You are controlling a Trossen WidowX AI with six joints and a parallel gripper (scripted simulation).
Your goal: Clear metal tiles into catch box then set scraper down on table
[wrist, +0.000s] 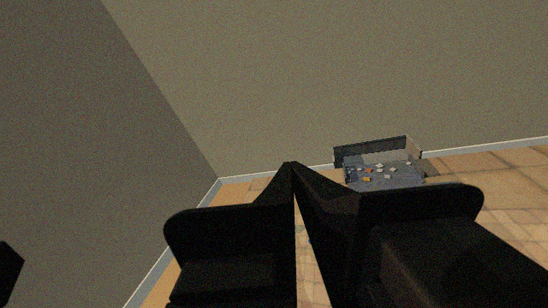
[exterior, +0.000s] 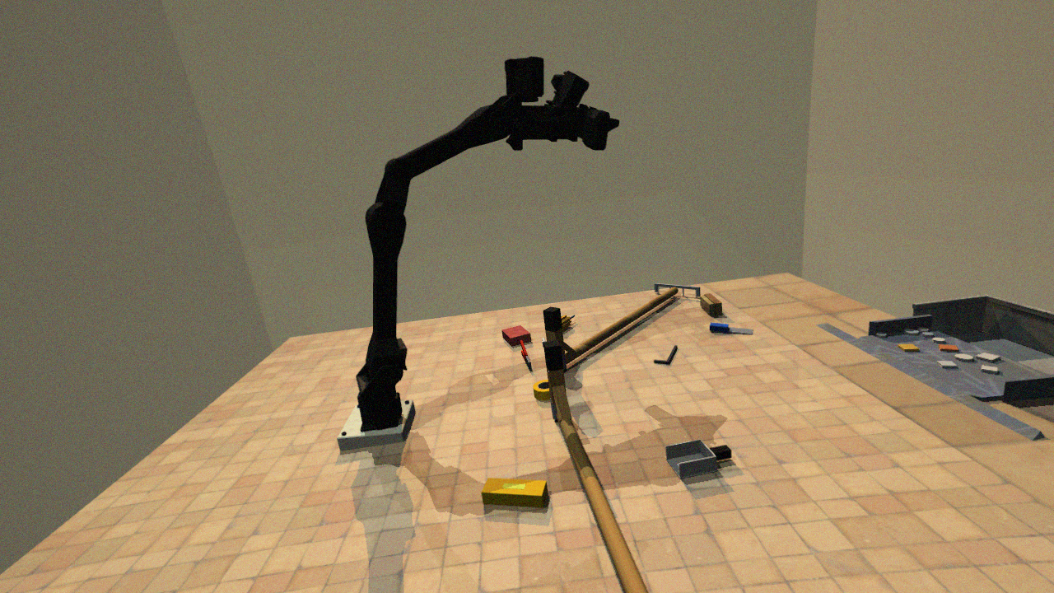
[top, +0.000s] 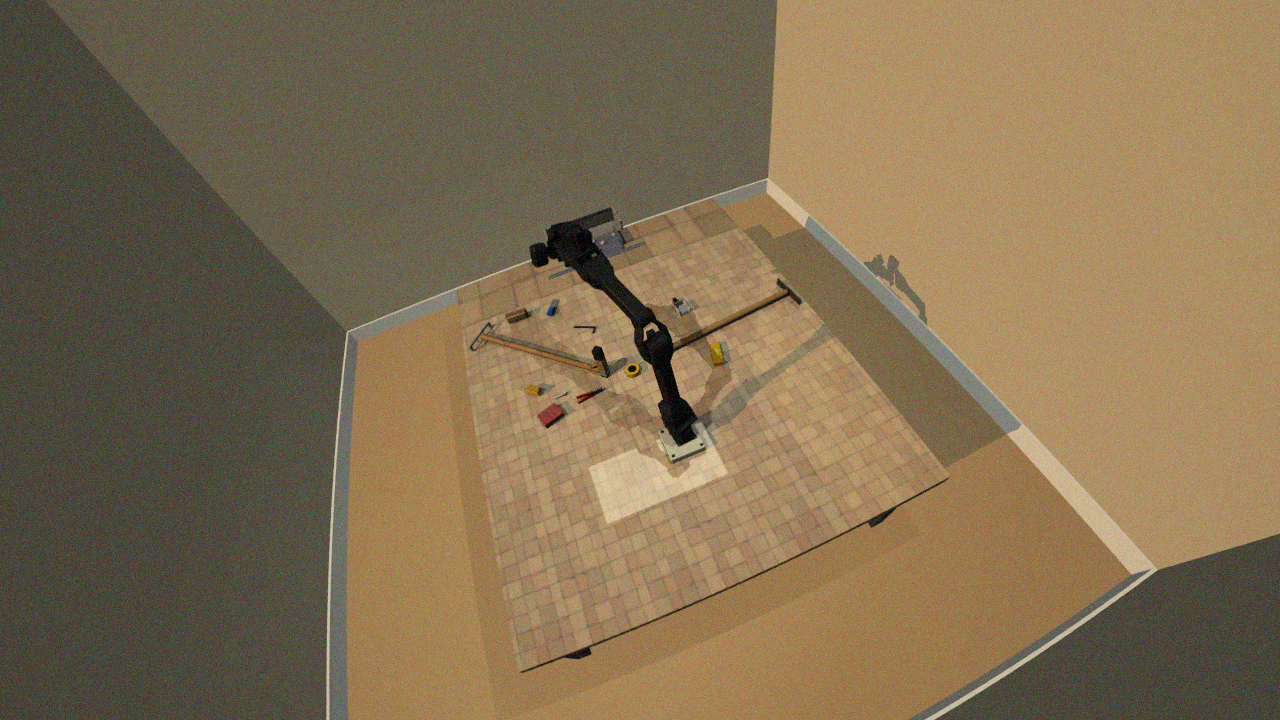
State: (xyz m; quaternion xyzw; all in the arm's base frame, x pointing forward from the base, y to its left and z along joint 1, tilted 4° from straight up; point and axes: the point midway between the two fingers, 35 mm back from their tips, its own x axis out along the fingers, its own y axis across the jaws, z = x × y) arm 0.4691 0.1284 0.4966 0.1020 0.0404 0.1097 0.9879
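Right now the yellow tape roll is 210 mm behind my gripper tip, 90 mm to the right of it and 490 mm below it. Round my gripper tip: red screwdriver 230 mm behind, 70 mm to the left, 480 mm below; blue tool 260 mm ahead, 60 mm to the left, 490 mm below; hex key 60 mm ahead, 30 mm to the right, 490 mm below.
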